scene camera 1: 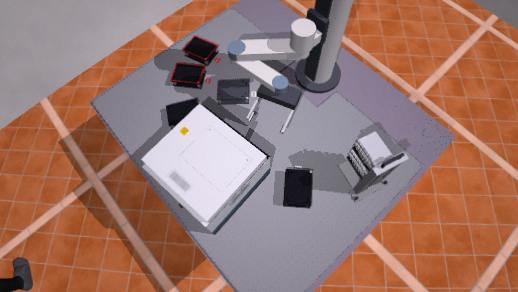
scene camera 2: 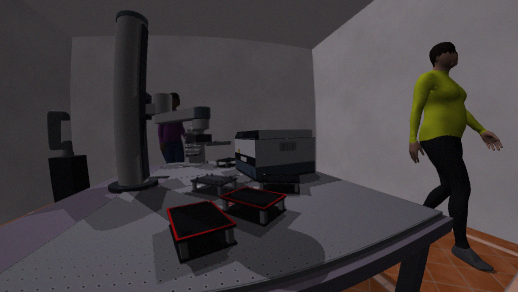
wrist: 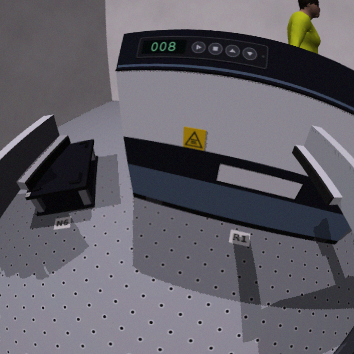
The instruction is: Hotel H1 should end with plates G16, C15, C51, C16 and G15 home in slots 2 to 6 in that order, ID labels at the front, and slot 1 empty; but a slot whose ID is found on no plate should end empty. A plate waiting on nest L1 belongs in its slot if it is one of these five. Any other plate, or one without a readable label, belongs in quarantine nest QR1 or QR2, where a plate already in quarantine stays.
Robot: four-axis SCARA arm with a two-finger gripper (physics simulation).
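Places are measured from the arm's base along level axes (x ahead, y left, z up), in centimetres.
Pixels of known places: gripper, fingertip midpoint: (scene camera 1: 264,126) (scene camera 2: 223,142) (wrist: 181,125); arm's base at its link origin: (scene camera 1: 317,74) (scene camera 2: 134,185).
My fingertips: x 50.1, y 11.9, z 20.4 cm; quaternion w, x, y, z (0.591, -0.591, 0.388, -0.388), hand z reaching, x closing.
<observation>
For each thing: its top centre in the pictures, then the offset to it from my fingertips. "spot": a spot on its surface instead.
- black nest at its top centre: (scene camera 2: 279,176) (scene camera 1: 182,111) dx +19.9, dy -40.0, dz -13.7 cm
- white device at its top centre: (wrist: 269,47) (scene camera 1: 202,157) (scene camera 2: 271,130) dx +29.5, dy -3.9, dz +6.4 cm
- label R1 at a spot on its surface: (wrist: 240,238) spot: dx +8.3, dy -6.8, dz -19.1 cm
- Black nest N6 at its top centre: (wrist: 60,161) (scene camera 1: 298,186) (scene camera 2: 228,158) dx +4.8, dy +27.1, dz -13.7 cm
- dark grey nest at its top centre: (scene camera 2: 213,176) (scene camera 1: 232,88) dx -7.2, dy -32.7, dz -13.1 cm
My gripper (scene camera 1: 266,125) (wrist: 181,125) is open and empty, above the table between the pillar and the white device. The hotel (scene camera 1: 367,181) stands at the right in the first scene view, with several white plates (scene camera 1: 357,160) stacked in it; their ID labels and slots cannot be read. Two red-rimmed quarantine nests (scene camera 1: 201,48) (scene camera 1: 188,73) show bare black tops, also in the second scene view (scene camera 2: 200,220) (scene camera 2: 253,197). A black nest (scene camera 1: 182,111) (scene camera 2: 280,181), partly behind the device, shows no plate; its label is not visible.
The white device (scene camera 1: 205,160) (scene camera 2: 275,152) (wrist: 225,105) reads 008, with label R1 (wrist: 240,238) before it. Black nest N6 (scene camera 1: 298,187) (wrist: 62,175) stands left of it in the wrist view. A dark grey nest (scene camera 1: 233,91) (scene camera 2: 215,181) stands beside my gripper. The arm's pillar (scene camera 1: 327,50) (scene camera 2: 129,100) rises from the table.
</observation>
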